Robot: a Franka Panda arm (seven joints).
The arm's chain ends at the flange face. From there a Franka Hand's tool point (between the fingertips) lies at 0.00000 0.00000 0.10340 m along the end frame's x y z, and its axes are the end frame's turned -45 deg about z.
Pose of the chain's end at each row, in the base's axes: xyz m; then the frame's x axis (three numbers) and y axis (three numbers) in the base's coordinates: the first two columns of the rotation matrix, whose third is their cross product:
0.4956 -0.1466 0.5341 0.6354 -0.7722 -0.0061 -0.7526 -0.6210 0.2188
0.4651 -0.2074 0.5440 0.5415 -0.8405 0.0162 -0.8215 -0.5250 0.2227
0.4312 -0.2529 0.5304 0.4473 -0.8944 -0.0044 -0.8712 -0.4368 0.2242
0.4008 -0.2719 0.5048 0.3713 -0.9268 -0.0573 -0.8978 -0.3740 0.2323
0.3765 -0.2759 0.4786 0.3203 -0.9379 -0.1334 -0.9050 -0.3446 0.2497
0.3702 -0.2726 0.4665 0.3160 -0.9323 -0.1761 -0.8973 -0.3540 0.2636
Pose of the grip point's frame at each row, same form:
0.4777 -0.1605 0.4332 0.9815 -0.1069 -0.1590 -0.0829 -0.9851 0.1504
0.4466 -0.2212 0.4432 0.9638 -0.2231 -0.1460 -0.1980 -0.9656 0.1689
0.4103 -0.2629 0.4296 0.9323 -0.3236 -0.1616 -0.2997 -0.9413 0.1554
0.3763 -0.2755 0.4044 0.8974 -0.3909 -0.2048 -0.3723 -0.9198 0.1237
0.3475 -0.2717 0.3794 0.8664 -0.4195 -0.2709 -0.4134 -0.9069 0.0822
0.3383 -0.2649 0.3684 0.8579 -0.4089 -0.3109 -0.4110 -0.9096 0.0619

